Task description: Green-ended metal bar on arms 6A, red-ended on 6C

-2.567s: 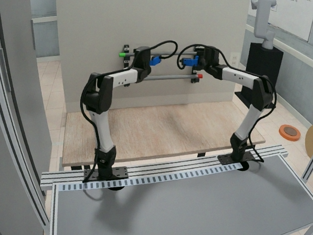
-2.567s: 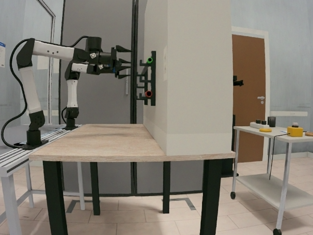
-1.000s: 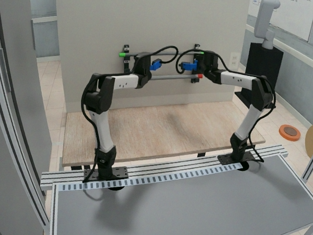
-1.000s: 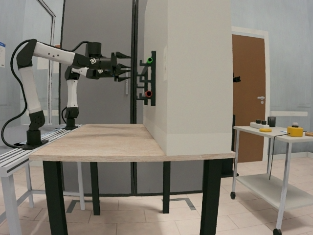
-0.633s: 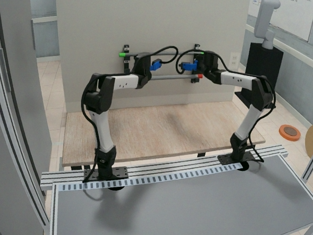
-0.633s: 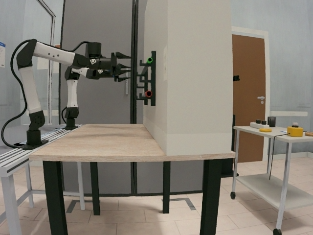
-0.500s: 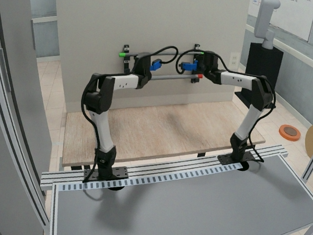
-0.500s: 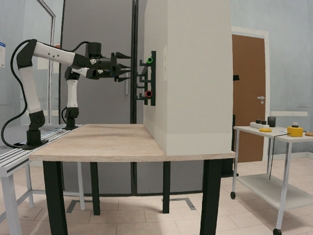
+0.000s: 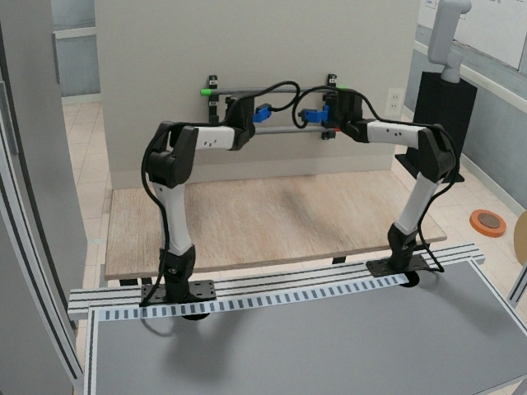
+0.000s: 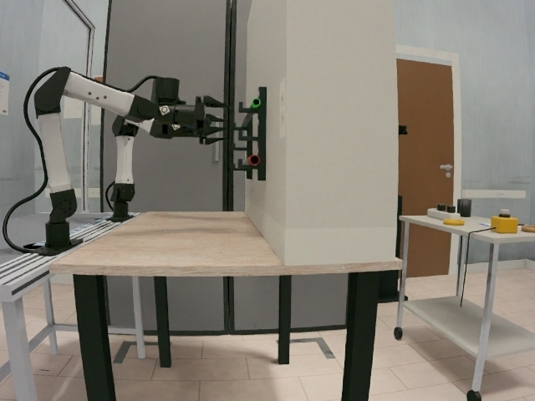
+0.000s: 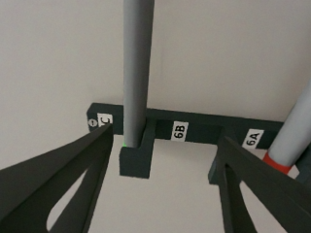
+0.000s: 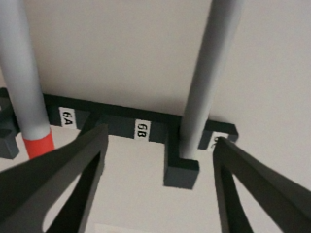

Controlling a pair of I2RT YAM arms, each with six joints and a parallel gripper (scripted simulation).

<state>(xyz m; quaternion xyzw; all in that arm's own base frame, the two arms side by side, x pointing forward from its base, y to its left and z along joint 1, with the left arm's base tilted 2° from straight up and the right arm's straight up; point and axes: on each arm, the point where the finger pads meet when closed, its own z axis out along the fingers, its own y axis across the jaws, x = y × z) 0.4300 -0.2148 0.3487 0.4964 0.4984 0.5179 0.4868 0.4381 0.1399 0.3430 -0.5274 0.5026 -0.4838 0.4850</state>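
Note:
Right now my right hand is 150 mm to the right of the green-ended bar, 70 mm short of it and 30 mm below it. From my right hand the other things lie so: beige wall panel 210 mm ahead, 180 mm to the left, 120 mm above; then wall socket 330 mm to the right, 100 mm ahead, 30 mm below; then red-ended bar 150 mm to the left, 120 mm below, 60 mm ahead.

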